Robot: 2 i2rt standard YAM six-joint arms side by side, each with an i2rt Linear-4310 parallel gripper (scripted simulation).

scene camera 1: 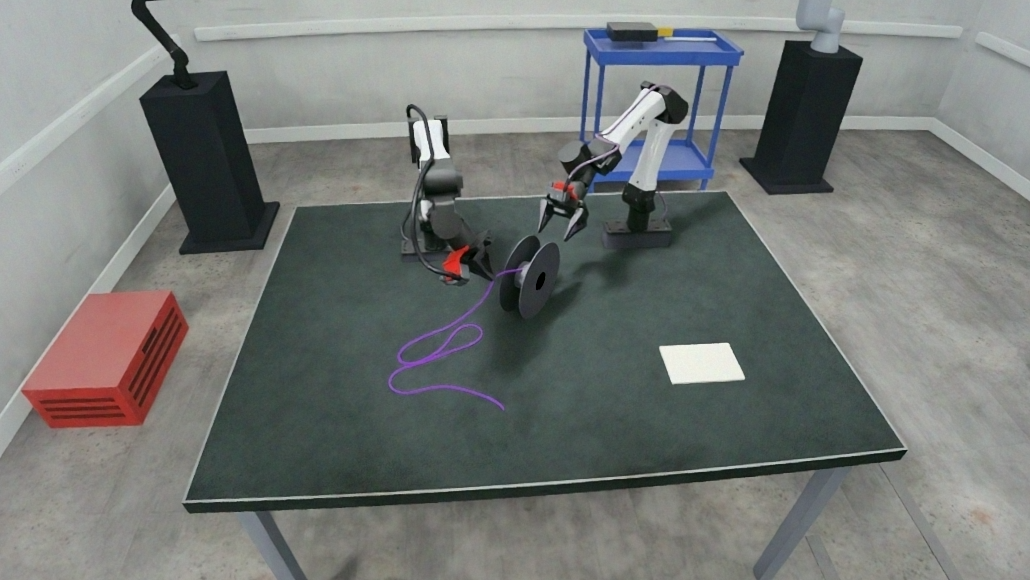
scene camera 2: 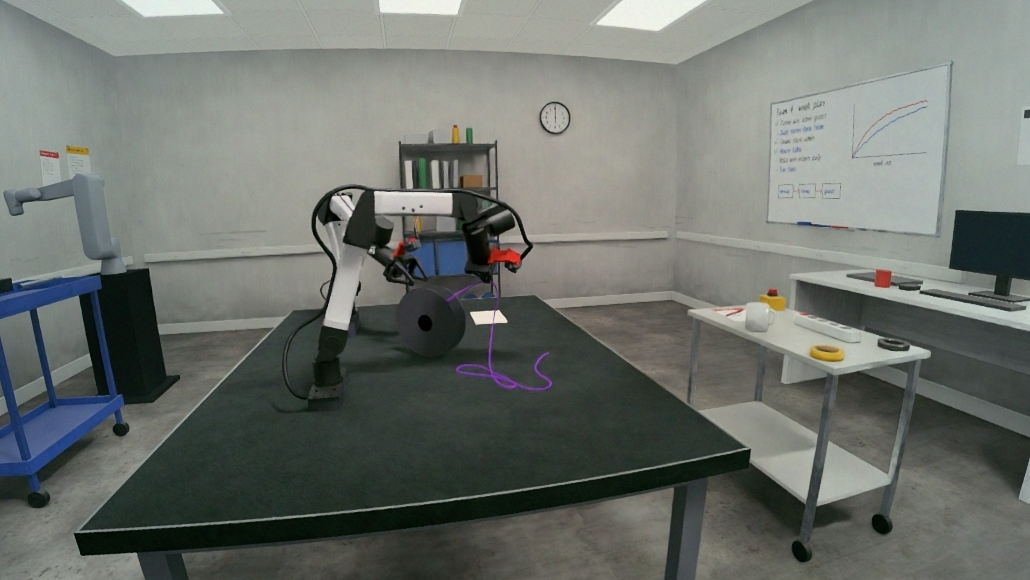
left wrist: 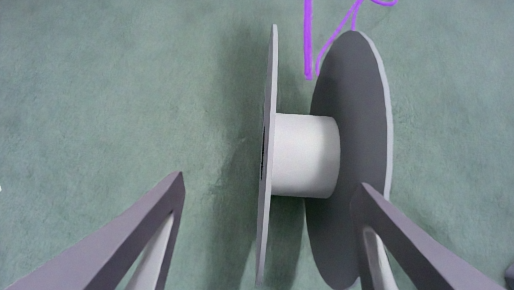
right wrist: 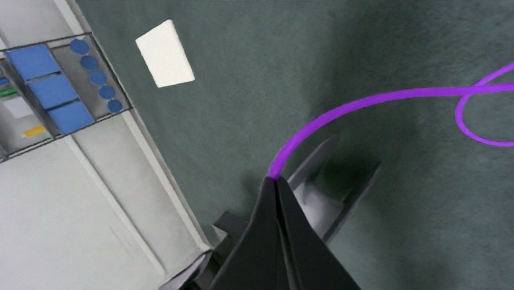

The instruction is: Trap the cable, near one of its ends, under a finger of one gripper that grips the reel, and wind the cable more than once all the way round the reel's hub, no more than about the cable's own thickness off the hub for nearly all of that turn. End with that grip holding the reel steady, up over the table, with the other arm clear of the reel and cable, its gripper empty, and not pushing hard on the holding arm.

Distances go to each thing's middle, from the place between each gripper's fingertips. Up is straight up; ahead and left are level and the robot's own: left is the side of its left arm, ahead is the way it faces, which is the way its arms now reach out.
Now: right hand [scene camera 1: 495, 279] 150 mm past the dark grey reel [scene camera 2: 429, 325], 110 mm to the right of it and 130 mm above it. The rest, counted from my right hand: white card [scene camera 1: 710, 362]: 100 mm ahead, 490 mm to the left, 230 mm below.
I see the dark grey reel 11 cm below my left hand [scene camera 1: 551, 236], 6 cm to the right of it and 3 cm ahead of it. The rest, counted from my left hand: white card: 33 cm to the left, 27 cm ahead, 21 cm below.
